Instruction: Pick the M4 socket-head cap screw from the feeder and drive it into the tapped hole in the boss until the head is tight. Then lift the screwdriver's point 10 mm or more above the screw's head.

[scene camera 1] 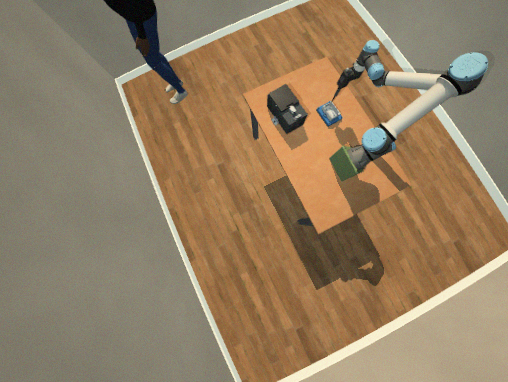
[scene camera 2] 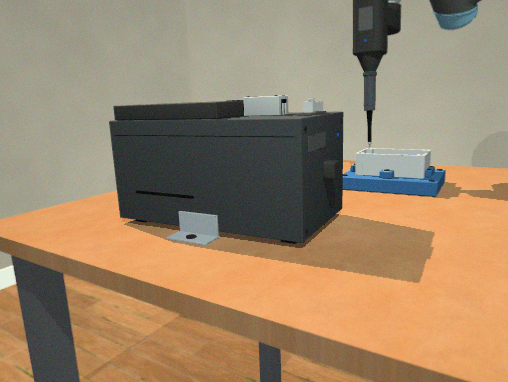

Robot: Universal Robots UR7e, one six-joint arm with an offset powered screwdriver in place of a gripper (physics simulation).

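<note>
The dark screw feeder stands on the table. My screwdriver points down, its bit over the near-left corner area of the light grey open box, which sits in a blue fixture. A tiny light-coloured screw shows at the bit's end in scene camera 2, upright, at about the height of the box's rim. The box wall hides what lies below it. The boss and its tapped hole cannot be made out.
The feeder stands beside the fixture on the wooden table. A green block is at the arm's base. A small metal bracket stands at the feeder's foot. A person stands on the floor beyond the table.
</note>
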